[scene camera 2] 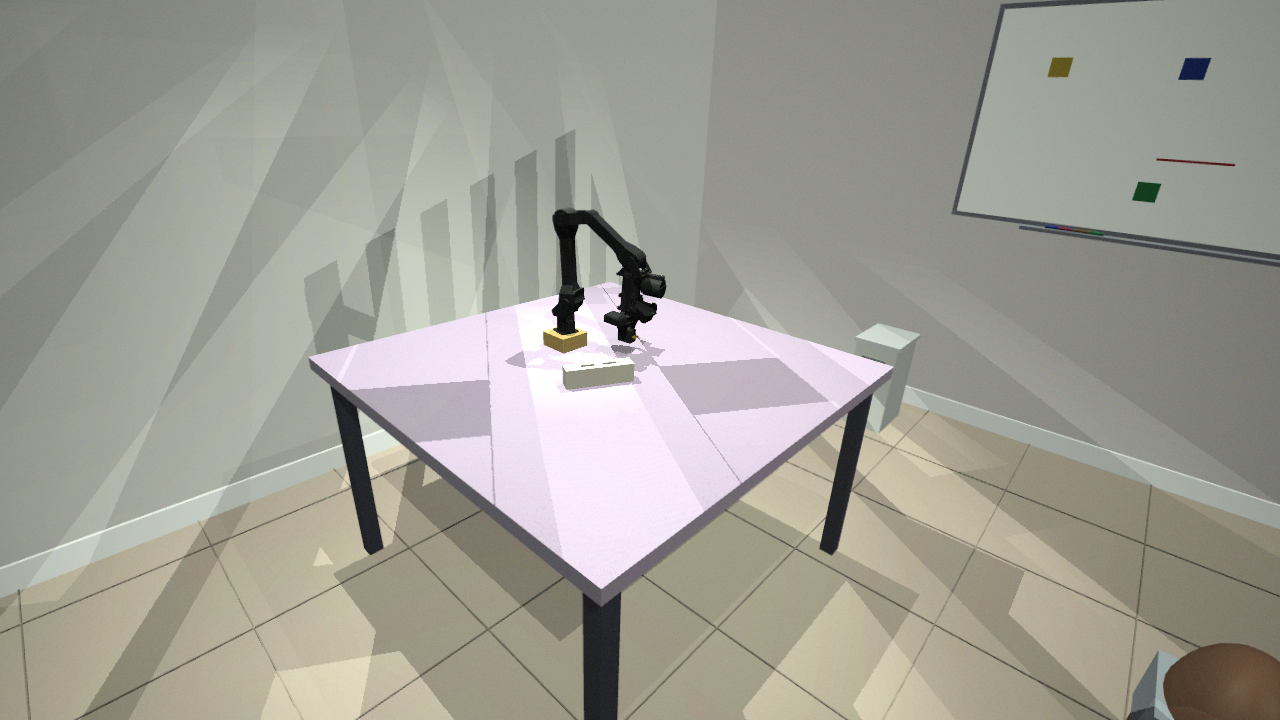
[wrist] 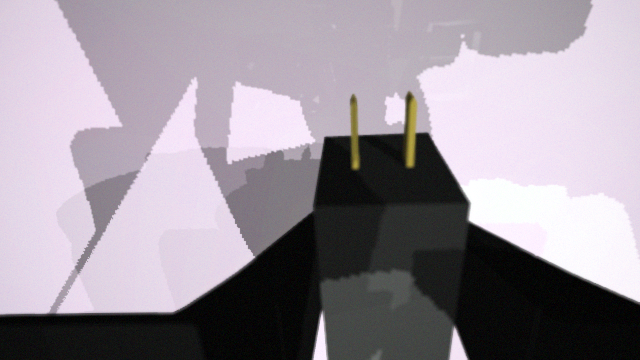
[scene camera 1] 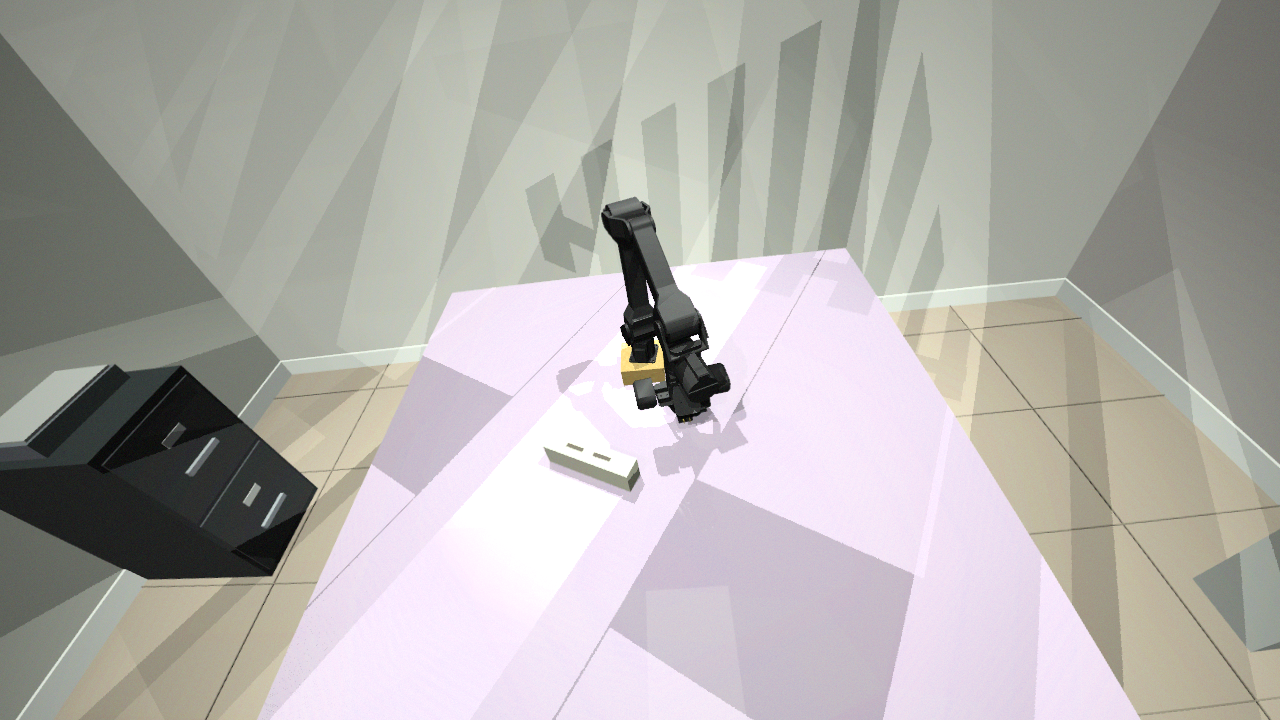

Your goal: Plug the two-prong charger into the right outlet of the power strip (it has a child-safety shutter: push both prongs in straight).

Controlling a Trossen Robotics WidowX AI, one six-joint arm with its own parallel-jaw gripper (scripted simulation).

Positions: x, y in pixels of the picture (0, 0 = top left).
Scene:
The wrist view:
my gripper: 377, 223
two-prong charger: 391, 219, held by my gripper

